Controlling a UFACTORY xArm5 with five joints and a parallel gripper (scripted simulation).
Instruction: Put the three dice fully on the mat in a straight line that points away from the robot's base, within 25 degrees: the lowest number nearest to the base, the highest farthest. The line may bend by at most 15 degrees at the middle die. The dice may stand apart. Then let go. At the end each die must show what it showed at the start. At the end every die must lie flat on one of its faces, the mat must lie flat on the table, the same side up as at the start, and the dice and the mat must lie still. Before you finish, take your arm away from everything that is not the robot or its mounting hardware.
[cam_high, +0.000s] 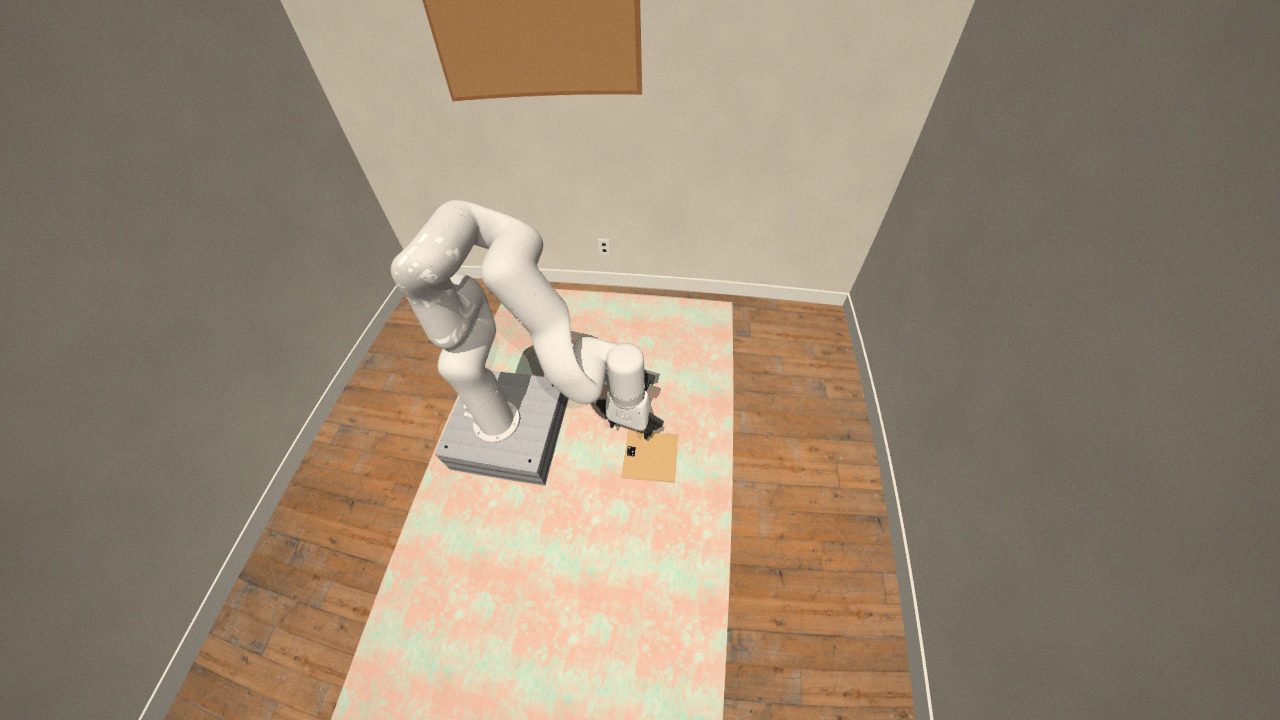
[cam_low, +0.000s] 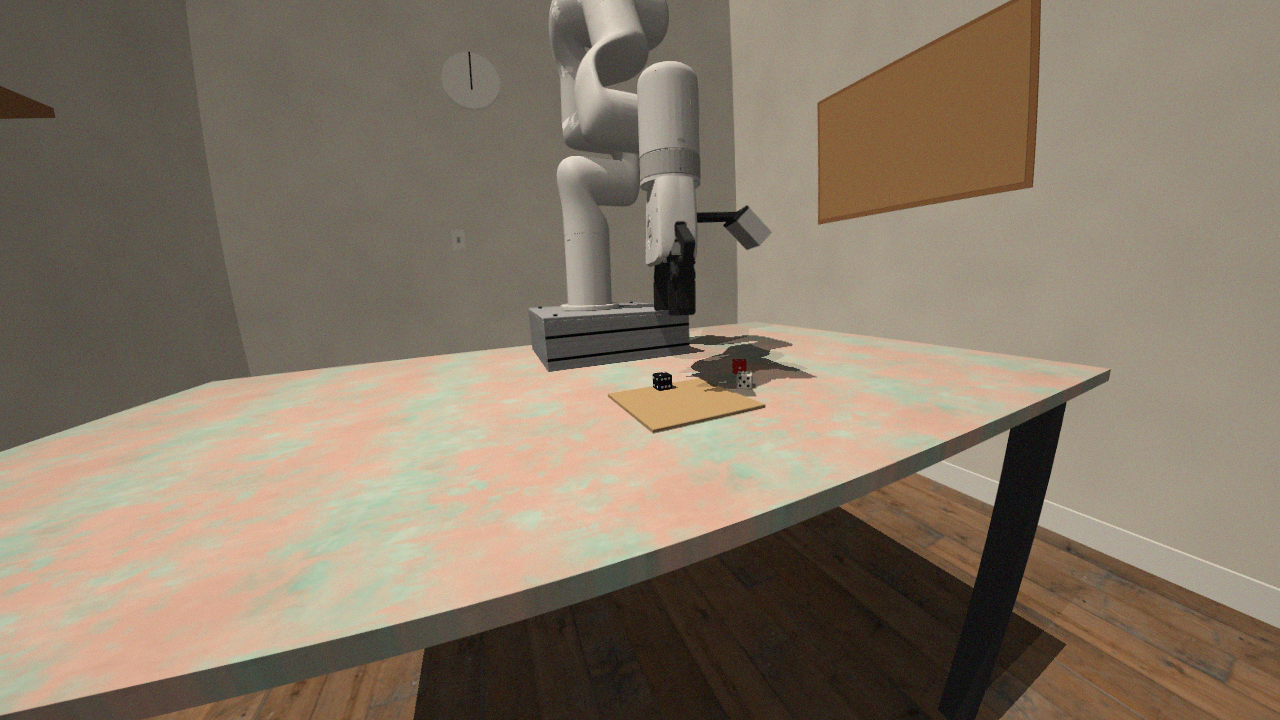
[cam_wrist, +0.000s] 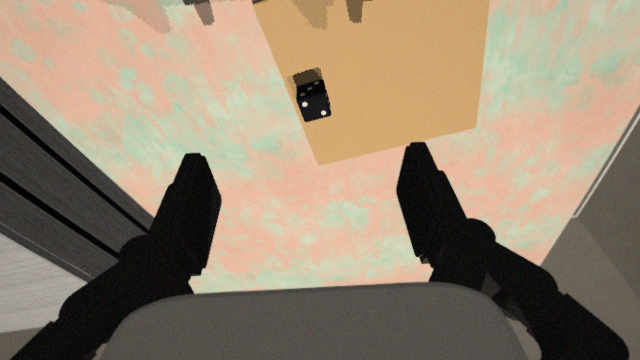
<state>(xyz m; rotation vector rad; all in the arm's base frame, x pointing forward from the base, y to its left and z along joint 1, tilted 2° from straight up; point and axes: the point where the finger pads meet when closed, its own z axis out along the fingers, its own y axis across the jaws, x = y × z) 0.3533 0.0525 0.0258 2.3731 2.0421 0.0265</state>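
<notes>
Right now my hand is 4 cm past the red die, 12 cm to the right of it and 10 cm above it. The rest, counted from my hand: black die (2 cm to the right, 10 cm below); then white die (4 cm ahead, 9 cm to the left, 10 cm below); then tan mat (6 cm ahead, 2 cm to the right, 11 cm below).
</notes>
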